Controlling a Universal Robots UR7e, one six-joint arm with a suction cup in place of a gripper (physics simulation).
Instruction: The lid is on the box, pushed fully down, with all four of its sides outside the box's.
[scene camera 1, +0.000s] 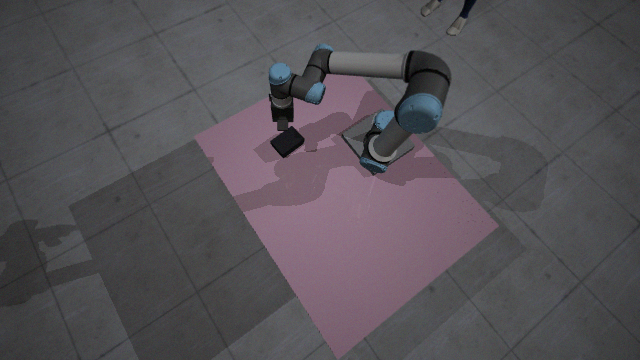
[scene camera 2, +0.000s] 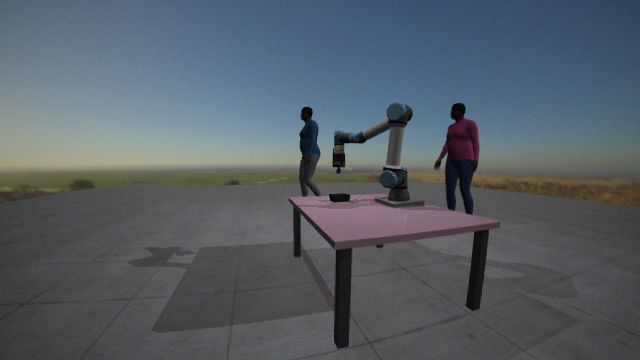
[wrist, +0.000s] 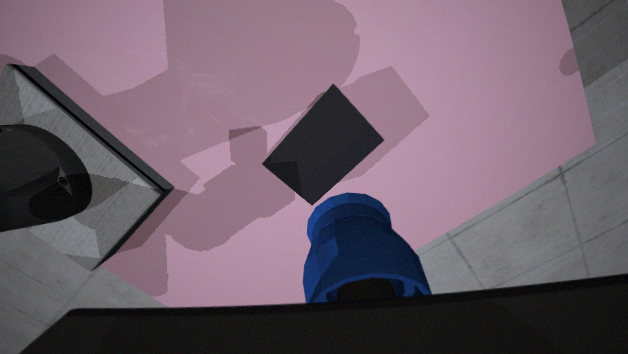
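Where they show: hand, its tool point: (scene camera 2: 338, 173) (wrist: 349, 230); arm's base, origin of its link: (scene camera 2: 399, 199) (wrist: 44, 173).
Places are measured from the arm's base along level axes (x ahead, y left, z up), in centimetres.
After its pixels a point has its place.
A black rectangular block (scene camera 1: 287, 142) @[x 35.7, y -24.9, z 1.5 cm] (scene camera 2: 339, 197) @[x 36.9, y -21.4, z -0.1 cm] (wrist: 323, 144) @[x 35.8, y -25.5, z 1.5 cm], the lid on the box, lies flat on the table. Its top is plain and dark, and no tilt shows. Lid and box cannot be told apart at this size, so whether the lid is pushed fully down, with all four sides outside the box's, cannot be seen. My blue suction cup (scene camera 2: 338, 170) (wrist: 349, 207) hangs well above the block, apart from it, with nothing on it. In scene camera 1, the cup itself is hidden under the dark tool.
The pink table (scene camera 1: 370, 250) @[x 34.9, y 36.2, z -3.5 cm] (scene camera 2: 400, 222) @[x 30.6, y 43.7, z -3.5 cm] (wrist: 480, 125) @[x 55.1, y -39.8, z -3.5 cm] carries the arm's grey base plate (scene camera 1: 354, 142) @[x 9.1, y -7.5, z -0.4 cm] (scene camera 2: 411, 203) @[x -2.5, y 10.6, z -1.3 cm] (wrist: 120, 165) @[x 10.7, y -7.9, z -0.5 cm], to one side of the block. A person in blue (scene camera 2: 310, 137) and a person in pink (scene camera 2: 461, 140) stand behind the table.
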